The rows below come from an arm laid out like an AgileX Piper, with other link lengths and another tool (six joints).
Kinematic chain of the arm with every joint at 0, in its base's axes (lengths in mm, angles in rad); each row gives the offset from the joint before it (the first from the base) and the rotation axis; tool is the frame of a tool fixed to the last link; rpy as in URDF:
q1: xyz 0 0 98.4 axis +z
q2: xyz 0 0 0 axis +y
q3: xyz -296.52 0 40.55 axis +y
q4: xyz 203.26 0 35.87 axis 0.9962 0 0.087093
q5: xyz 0 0 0 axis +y
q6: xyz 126.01 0 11.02 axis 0.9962 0 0.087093
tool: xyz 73.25 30 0.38 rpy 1.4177 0.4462 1.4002
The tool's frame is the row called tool.
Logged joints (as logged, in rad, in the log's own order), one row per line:
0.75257, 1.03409, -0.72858, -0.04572, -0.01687, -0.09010
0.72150, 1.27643, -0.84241, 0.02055, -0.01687, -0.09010
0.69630, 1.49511, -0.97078, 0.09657, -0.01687, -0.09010
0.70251, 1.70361, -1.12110, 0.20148, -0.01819, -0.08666
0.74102, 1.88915, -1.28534, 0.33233, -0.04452, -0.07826
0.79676, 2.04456, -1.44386, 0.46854, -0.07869, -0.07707
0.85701, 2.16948, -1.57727, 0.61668, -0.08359, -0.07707
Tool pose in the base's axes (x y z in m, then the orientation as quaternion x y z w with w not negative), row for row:
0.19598, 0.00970, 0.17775, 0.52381, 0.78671, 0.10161, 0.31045
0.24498, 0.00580, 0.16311, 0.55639, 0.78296, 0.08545, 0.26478
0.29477, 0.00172, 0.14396, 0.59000, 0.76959, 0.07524, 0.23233
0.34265, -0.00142, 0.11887, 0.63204, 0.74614, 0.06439, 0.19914
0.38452, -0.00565, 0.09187, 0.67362, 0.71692, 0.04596, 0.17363
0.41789, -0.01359, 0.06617, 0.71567, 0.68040, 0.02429, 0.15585
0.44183, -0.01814, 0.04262, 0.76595, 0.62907, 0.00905, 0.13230
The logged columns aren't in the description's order. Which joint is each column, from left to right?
Columns, left to right: q5, q2, q3, q6, q4, q1.
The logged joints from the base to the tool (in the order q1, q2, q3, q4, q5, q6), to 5 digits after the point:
-0.09010, 1.03409, -0.72858, -0.01687, 0.75257, -0.04572
-0.09010, 1.27643, -0.84241, -0.01687, 0.72150, 0.02055
-0.09010, 1.49511, -0.97078, -0.01687, 0.69630, 0.09657
-0.08666, 1.70361, -1.12110, -0.01819, 0.70251, 0.20148
-0.07826, 1.88915, -1.28534, -0.04452, 0.74102, 0.33233
-0.07707, 2.04456, -1.44386, -0.07869, 0.79676, 0.46854
-0.07707, 2.16948, -1.57727, -0.08359, 0.85701, 0.61668

